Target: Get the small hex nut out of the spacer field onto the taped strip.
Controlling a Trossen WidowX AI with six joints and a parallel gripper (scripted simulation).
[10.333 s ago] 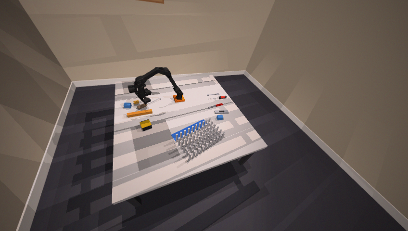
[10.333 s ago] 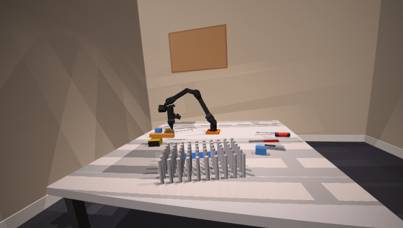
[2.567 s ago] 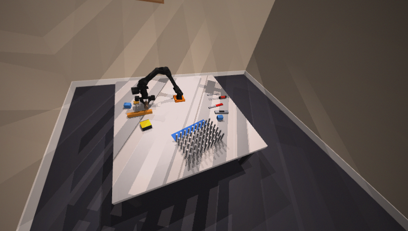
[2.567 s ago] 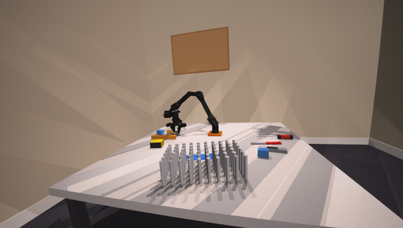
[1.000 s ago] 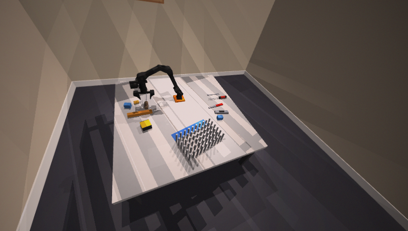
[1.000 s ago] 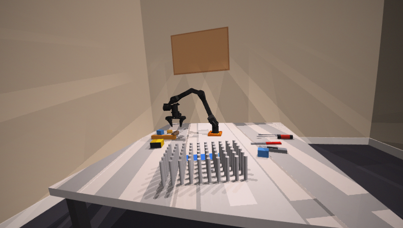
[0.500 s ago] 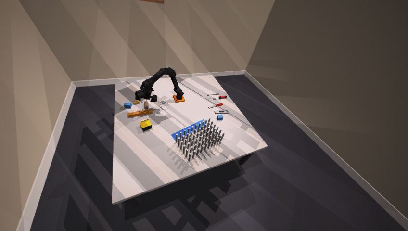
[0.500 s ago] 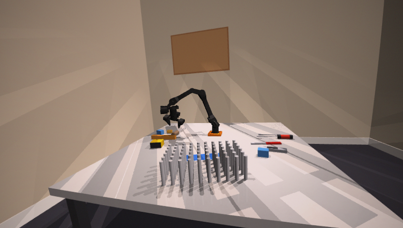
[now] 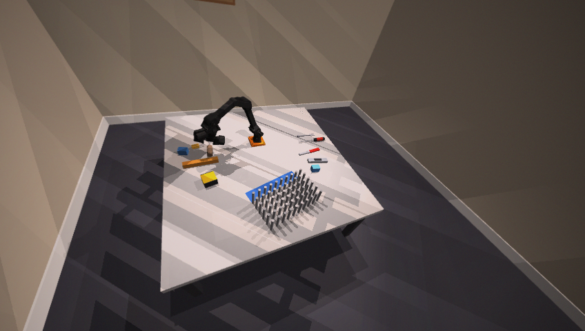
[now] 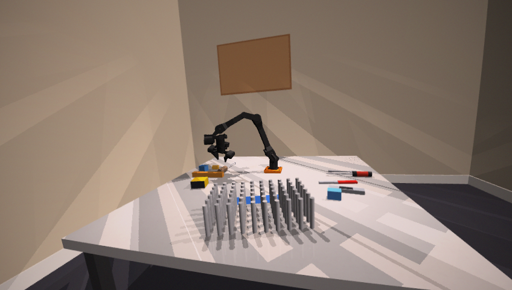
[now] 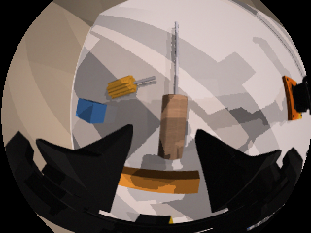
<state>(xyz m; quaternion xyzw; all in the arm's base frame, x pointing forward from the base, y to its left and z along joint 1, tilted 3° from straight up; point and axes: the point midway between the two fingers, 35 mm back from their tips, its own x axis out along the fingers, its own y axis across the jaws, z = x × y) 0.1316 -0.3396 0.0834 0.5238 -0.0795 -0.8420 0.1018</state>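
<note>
Right now the wooden-handled tool is 11 cm behind my gripper tip, 1 cm to the right of it and 7 cm below it. Also, from my gripper tip: orange bar (11 cm ahead, 5 cm to the right, 7 cm below); black block (26 cm ahead, 1 cm to the left, 6 cm below); short orange-handled tool (6 cm behind, 9 cm to the right, 7 cm below).
</note>
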